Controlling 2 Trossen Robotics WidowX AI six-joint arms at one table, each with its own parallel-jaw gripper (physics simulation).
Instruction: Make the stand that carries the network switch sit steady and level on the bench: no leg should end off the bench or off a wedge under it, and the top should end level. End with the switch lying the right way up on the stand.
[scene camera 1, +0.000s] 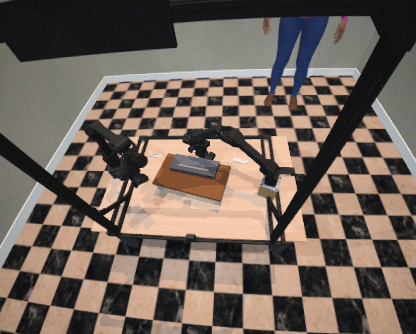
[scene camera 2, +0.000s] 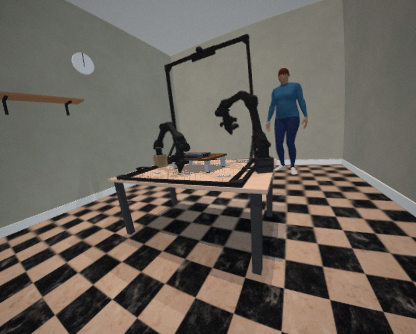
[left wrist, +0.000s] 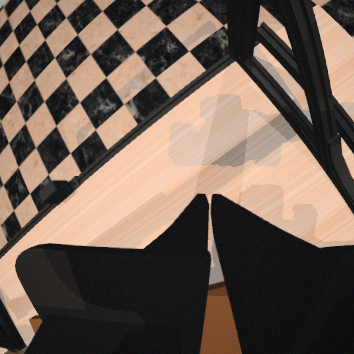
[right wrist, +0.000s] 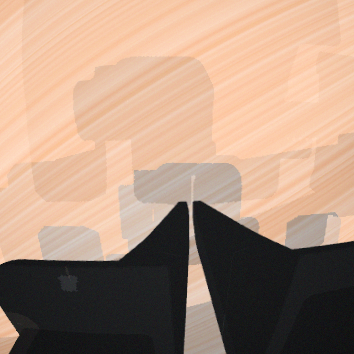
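Where they show: left gripper, fingertip midpoint: (scene camera 1: 136, 187) (scene camera 2: 231, 134) (left wrist: 207, 201); right gripper, fingertip midpoint: (scene camera 1: 203, 158) (scene camera 2: 179, 172) (right wrist: 189, 209); left arm's base at its link origin: (scene camera 1: 115, 164) (scene camera 2: 263, 157); right arm's base at its link origin: (scene camera 1: 271, 181) (scene camera 2: 159, 154).
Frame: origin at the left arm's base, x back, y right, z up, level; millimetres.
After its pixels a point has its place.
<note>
The stand's brown top (scene camera 1: 190, 187) @(x -432, y 354, z 14 mm) (scene camera 2: 219, 156) @(x -277, y 164, z 7 mm) (left wrist: 218, 320) @(x -304, y 250, z 14 mm) is on pale legs, at mid table; whether it is exactly level cannot be told. The dark grey network switch (scene camera 1: 194, 166) @(x -491, y 240, z 43 mm) (scene camera 2: 197, 154) @(x -432, y 130, z 41 mm) lies flat on its back part in scene camera 1. Two small white flat pieces, one at the back left (scene camera 1: 155, 155) @(x -259, y -45, z -80 mm) and one right of the stand (scene camera 1: 240, 160) @(x -804, y 213, z -80 mm), lie on the bench, possibly wedges. My left gripper (scene camera 1: 144, 182) (scene camera 2: 230, 131) @(x -167, y 343, z 153 mm) (left wrist: 207, 201) @(x -167, y 343, z 153 mm) is shut and empty, raised near the stand's left side. My right gripper (scene camera 1: 211, 156) @(x -576, y 110, z -79 mm) (scene camera 2: 180, 171) @(x -576, y 110, z -79 mm) (right wrist: 189, 209) @(x -576, y 110, z -79 mm) is shut and empty, low behind the stand.
A tan box (scene camera 1: 268, 190) @(x -838, y 522, z 10 mm) (scene camera 2: 159, 160) @(x -856, y 426, z -15 mm) is at the table's right side in scene camera 1, by the right arm's base. Black frame rails (scene camera 1: 165, 236) @(x -223, y 554, z -88 mm) run along the bench (scene camera 1: 240, 215) @(x -656, y 570, z -87 mm) edges, with upright posts at its corners. A person (scene camera 2: 287, 107) stands beyond the table.
</note>
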